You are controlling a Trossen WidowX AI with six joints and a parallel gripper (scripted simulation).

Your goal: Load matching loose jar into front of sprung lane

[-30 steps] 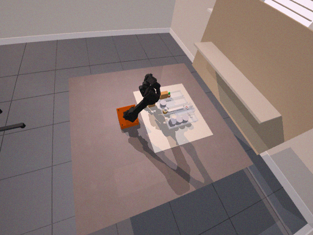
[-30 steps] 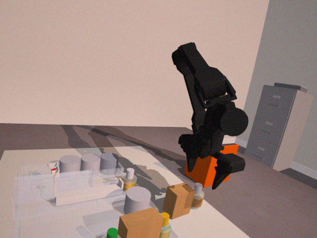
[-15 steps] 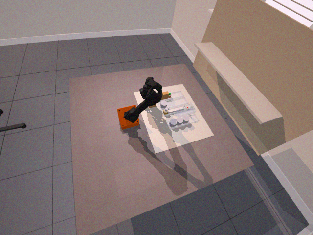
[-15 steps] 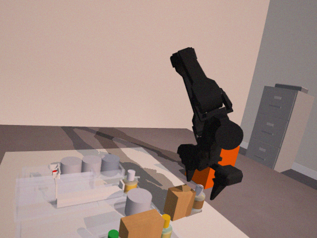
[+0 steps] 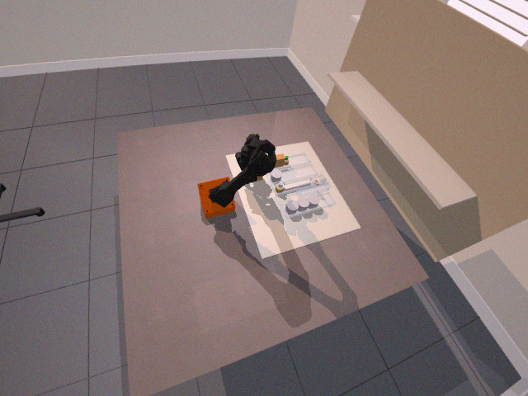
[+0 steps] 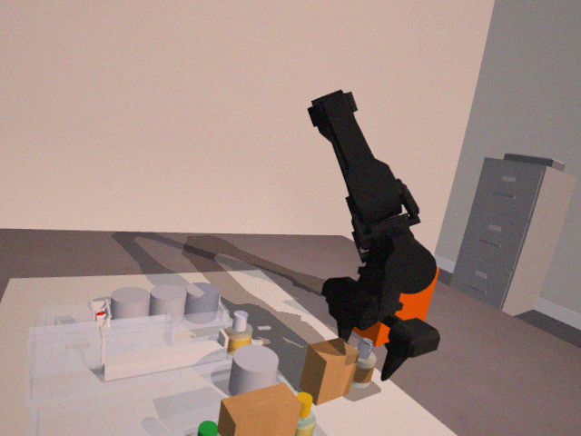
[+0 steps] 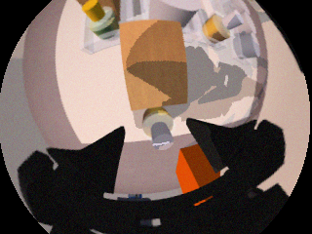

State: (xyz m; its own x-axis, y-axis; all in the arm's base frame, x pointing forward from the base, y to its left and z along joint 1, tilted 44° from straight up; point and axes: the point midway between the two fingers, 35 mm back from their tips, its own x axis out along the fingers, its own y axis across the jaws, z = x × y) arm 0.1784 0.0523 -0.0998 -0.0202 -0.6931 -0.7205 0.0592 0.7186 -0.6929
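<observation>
Right now my gripper tip is 7 cm short of the brown box. The rest, counted from my gripper tip: clear sprung lane: 30 cm ahead, 15 cm to the right, 1 cm below.
</observation>
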